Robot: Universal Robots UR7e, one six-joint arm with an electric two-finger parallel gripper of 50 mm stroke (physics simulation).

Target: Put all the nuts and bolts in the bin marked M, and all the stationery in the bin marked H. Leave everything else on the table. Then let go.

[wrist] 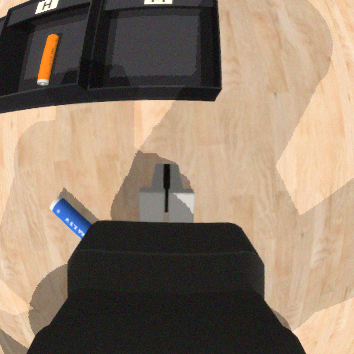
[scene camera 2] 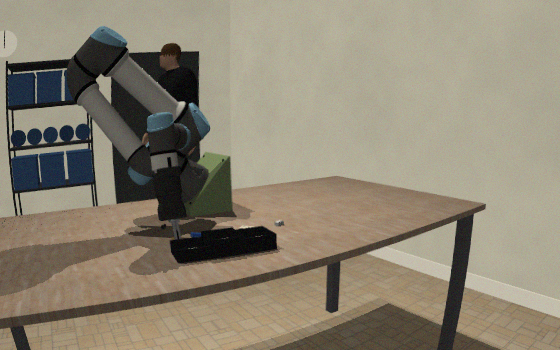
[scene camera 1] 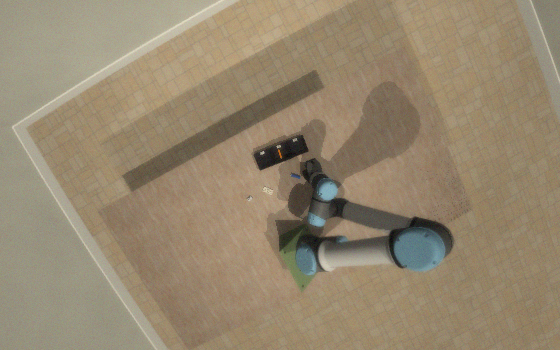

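Note:
My gripper is shut and empty, low over the table beside the near wall of the M bin in the wrist view. No nut or bolt shows near its fingers there. The M bin looks empty. The H bin, the middle one, holds an orange cylinder with a pale end. A blue printed cylinder, like a battery, lies on the table left of the fingers, partly hidden by the gripper body. A small grey piece lies farther off, too small to identify.
The bins form one black three-part tray. A white domino lies between the blue cylinder and the grey piece. A tiny dark thing shows behind the fingers in scene camera 2. A green wedge-shaped stand is by the arm's base.

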